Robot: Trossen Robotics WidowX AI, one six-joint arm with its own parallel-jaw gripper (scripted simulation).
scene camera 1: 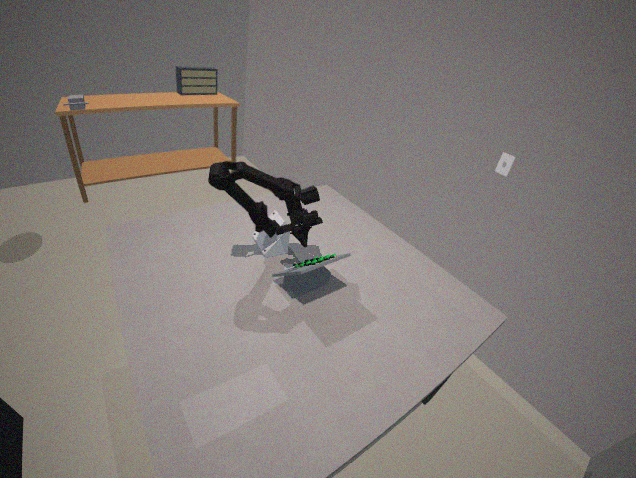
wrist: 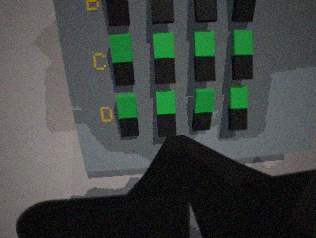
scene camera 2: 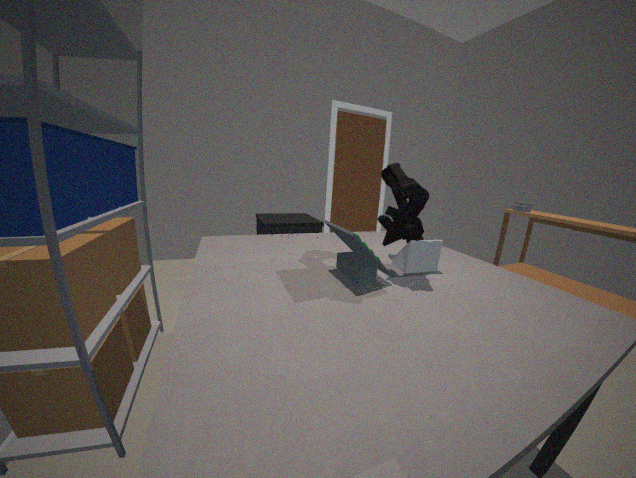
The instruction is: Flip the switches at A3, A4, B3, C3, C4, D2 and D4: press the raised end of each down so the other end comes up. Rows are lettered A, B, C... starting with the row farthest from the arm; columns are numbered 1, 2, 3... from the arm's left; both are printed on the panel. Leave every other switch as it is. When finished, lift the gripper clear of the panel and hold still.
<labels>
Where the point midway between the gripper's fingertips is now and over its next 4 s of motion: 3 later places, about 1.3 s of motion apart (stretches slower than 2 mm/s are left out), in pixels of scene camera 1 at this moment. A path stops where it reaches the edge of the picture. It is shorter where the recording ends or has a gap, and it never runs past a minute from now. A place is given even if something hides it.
My gripper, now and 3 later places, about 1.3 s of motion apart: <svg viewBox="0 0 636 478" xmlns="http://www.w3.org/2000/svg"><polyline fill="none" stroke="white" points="305,247 293,260 295,264 292,254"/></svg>
</labels>
